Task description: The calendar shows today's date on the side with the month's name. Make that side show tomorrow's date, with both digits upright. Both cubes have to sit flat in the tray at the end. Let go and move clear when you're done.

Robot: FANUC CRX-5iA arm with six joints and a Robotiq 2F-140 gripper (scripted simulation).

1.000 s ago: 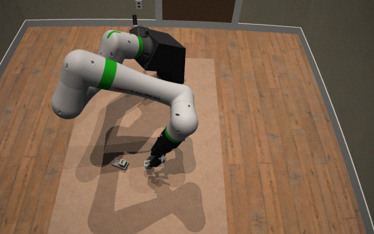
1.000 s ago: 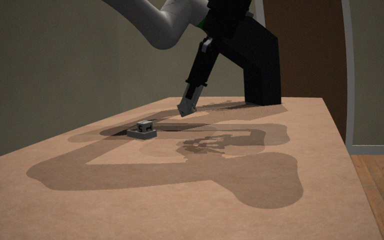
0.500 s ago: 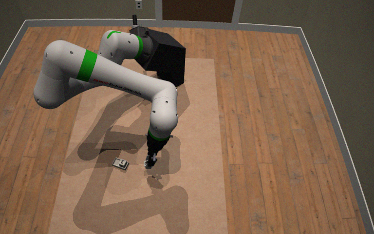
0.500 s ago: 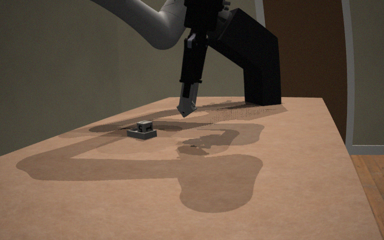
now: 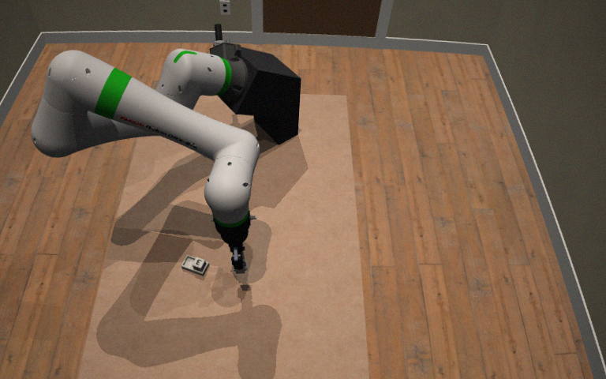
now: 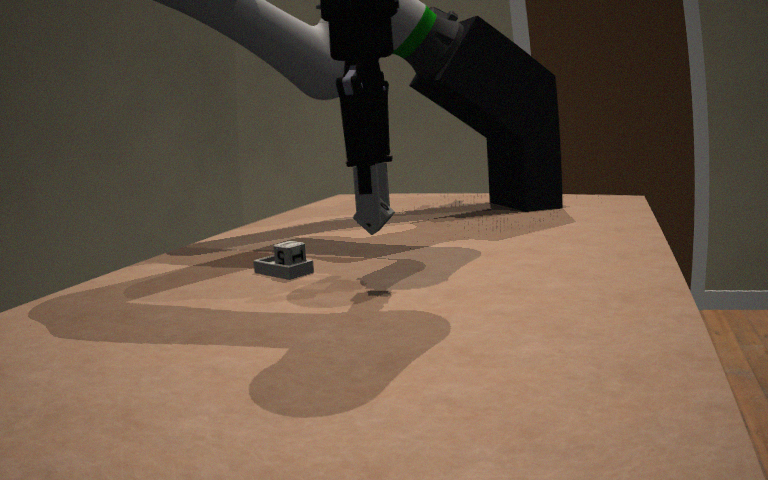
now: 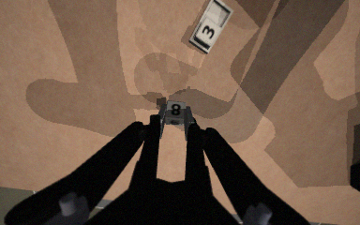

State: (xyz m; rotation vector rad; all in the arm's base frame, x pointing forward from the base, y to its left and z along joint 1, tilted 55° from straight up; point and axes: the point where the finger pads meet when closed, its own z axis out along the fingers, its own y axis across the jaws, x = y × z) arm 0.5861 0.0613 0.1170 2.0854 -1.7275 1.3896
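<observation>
Now: the grey number cube 30 mm below my hand. Round my hand: grey calendar tray: 60 mm behind, 140 mm to the right, 100 mm below.
</observation>
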